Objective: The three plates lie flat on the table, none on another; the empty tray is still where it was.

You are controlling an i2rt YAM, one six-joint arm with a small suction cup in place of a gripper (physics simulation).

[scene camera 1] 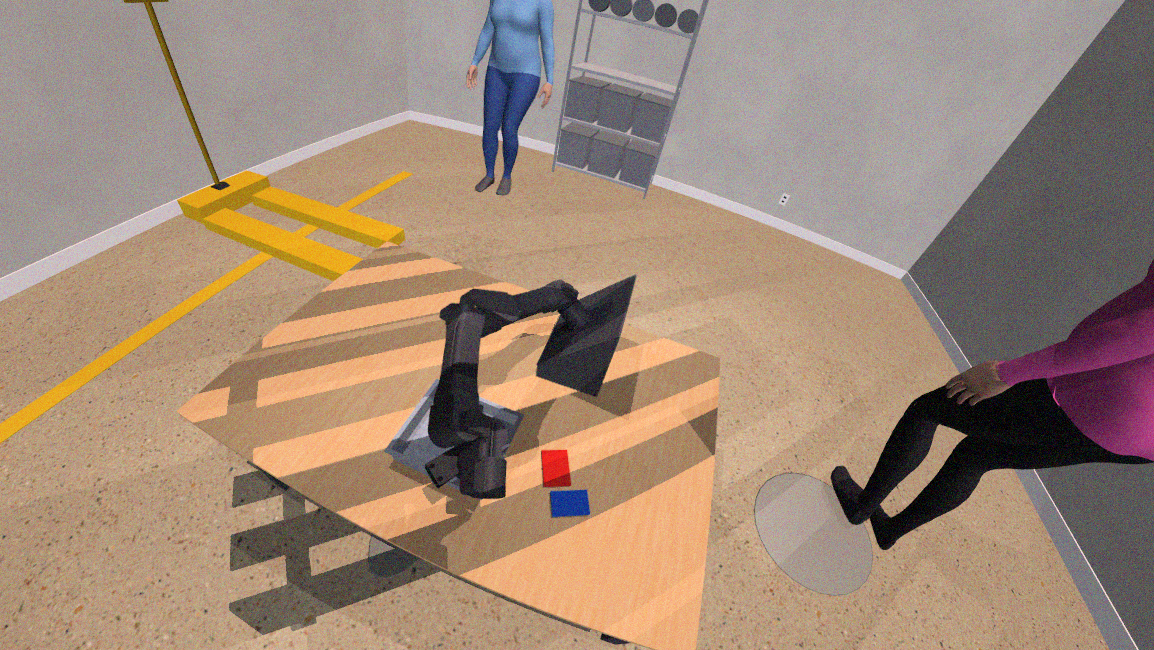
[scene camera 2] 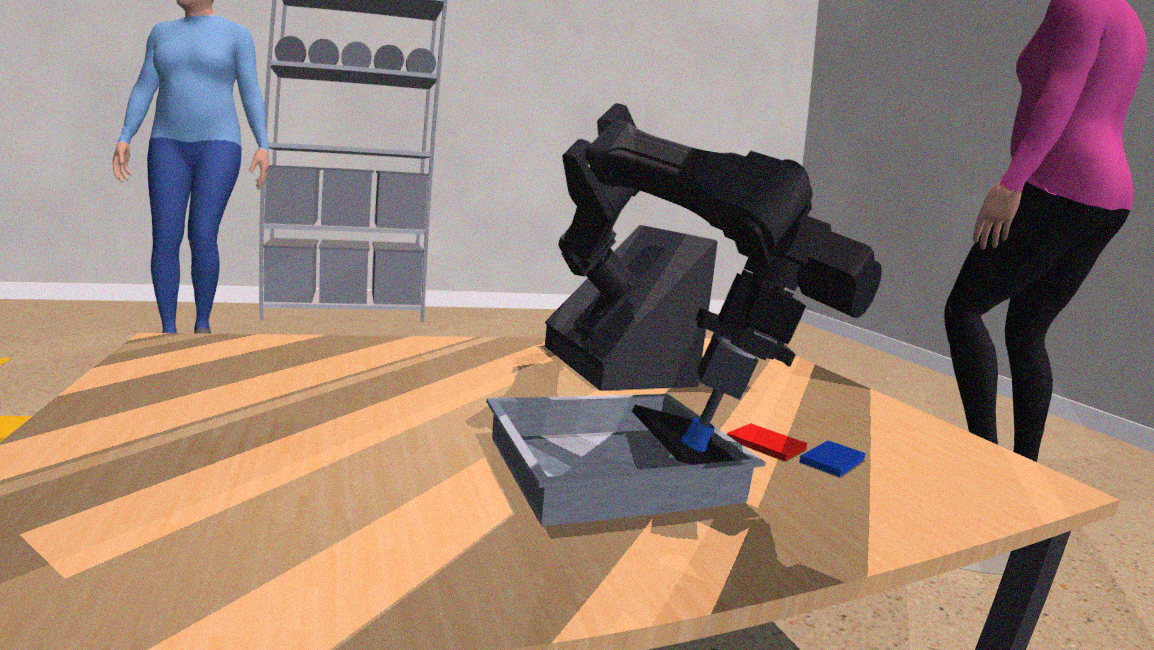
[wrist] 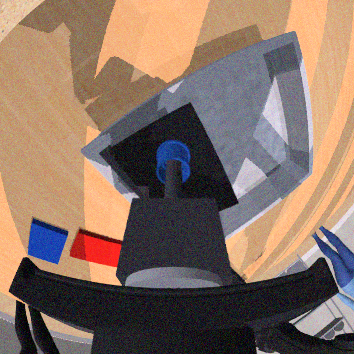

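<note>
My suction cup sits on a black plate and holds it, tilted, over the right end of the grey tray. In the first scene view the arm hides the cup and the black plate. A red plate lies flat on the table just right of the tray. A blue plate lies flat beside it, apart from it.
A dark slanted block stands on the table behind the tray. On the floor are a shelf rack, a person in blue, a yellow pallet jack and a grey disc. Another person's legs show at the right.
</note>
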